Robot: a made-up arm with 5 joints.
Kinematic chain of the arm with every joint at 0, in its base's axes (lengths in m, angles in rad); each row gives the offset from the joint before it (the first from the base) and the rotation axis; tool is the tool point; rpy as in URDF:
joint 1: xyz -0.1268 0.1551 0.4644 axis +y
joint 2: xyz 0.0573 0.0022 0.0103 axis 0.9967 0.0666 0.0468
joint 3: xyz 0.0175 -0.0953 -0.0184 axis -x
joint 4: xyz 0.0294 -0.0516 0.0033 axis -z
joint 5: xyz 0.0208 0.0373 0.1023 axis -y
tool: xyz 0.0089 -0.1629 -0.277 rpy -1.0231 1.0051 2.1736
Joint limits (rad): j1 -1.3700..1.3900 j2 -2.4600..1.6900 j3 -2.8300..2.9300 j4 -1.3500..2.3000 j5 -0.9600..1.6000
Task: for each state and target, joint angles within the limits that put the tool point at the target. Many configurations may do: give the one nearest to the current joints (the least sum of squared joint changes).
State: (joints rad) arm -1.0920 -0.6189 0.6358 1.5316 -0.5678
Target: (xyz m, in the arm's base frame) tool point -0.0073 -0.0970 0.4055
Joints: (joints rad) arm -1.1943 0.0090 0.3647 1.2922 -0.0325
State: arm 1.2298 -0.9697 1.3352 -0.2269 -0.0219
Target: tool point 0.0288 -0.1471 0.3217
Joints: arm 1.3900 -0.2426 1.0714 -0.3862 -0.0227
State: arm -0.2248 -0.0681 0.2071 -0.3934 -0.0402
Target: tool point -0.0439 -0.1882 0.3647
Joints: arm 0.0295 0.0417 0.2036 -0.7141 -0.6236
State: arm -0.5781 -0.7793 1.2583 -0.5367 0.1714
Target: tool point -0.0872 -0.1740 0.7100
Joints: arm -0.9066 -0.3308 0.6275 0.2381 0.4692
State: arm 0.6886 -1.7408 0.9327 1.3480 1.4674
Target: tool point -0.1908 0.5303 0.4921
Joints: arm 0.6410 -2.1466 0.9366 1.6563 1.6000
